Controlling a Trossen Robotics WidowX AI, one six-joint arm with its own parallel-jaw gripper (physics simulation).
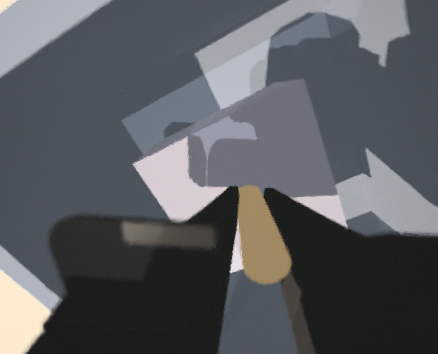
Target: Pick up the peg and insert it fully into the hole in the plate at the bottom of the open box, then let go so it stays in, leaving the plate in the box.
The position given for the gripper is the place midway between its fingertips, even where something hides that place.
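Note:
The view contains a peg (pixel 265 259), a plate (pixel 270 139) and a dark grey box (pixel 93 93), together with the gripper (pixel 250 195).

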